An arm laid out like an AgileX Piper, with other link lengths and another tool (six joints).
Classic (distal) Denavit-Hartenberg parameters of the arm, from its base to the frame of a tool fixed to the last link. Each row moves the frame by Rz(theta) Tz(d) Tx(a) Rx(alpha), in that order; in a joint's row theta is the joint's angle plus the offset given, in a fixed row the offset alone. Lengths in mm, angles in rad.
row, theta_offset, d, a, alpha
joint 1, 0, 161.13, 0, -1.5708
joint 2, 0.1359, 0, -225.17, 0
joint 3, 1.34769, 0, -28.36, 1.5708
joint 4, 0, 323.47, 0, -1.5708
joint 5, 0, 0, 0, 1.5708
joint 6, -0.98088, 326.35, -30.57, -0.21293
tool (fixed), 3.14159, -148.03, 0, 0
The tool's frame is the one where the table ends.
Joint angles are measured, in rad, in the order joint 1, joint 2, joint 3, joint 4, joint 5, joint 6. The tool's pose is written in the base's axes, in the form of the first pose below.
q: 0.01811 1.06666 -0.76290 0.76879 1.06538 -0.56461
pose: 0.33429 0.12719 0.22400 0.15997 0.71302 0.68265 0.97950 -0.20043 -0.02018
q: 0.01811 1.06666 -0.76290 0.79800 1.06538 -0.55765
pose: 0.33517 0.12934 0.22737 0.17120 0.68981 0.70346 0.97707 -0.21061 -0.03126
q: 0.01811 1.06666 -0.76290 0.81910 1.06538 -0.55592
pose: 0.33575 0.13093 0.22989 0.17616 0.67377 0.71764 0.97580 -0.21549 -0.03722
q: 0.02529 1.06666 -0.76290 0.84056 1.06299 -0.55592
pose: 0.33571 0.13476 0.23263 0.17475 0.65898 0.73158 0.97602 -0.21386 -0.04050
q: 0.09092 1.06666 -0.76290 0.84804 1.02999 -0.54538
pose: 0.33191 0.15426 0.23488 0.14225 0.65925 0.73834 0.98302 -0.18143 -0.02740
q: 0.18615 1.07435 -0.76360 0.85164 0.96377 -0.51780
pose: 0.32806 0.18036 0.23582 0.11021 0.65788 0.74501 0.98802 -0.15399 -0.01017
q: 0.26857 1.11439 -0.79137 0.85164 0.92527 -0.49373
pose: 0.32569 0.20561 0.23519 0.08672 0.65887 0.74724 0.99318 -0.11581 -0.01315
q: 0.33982 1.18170 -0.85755 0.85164 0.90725 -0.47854
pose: 0.32723 0.23174 0.23975 0.05465 0.65908 0.75009 0.99761 -0.06778 -0.01313
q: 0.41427 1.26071 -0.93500 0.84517 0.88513 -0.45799
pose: 0.32916 0.26050 0.24312 0.02318 0.66076 0.75024 0.99970 -0.02132 -0.01211
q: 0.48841 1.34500 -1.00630 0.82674 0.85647 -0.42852
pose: 0.32981 0.28934 0.23928 0.00177 0.67022 0.74216 0.99969 0.01721 -0.01792
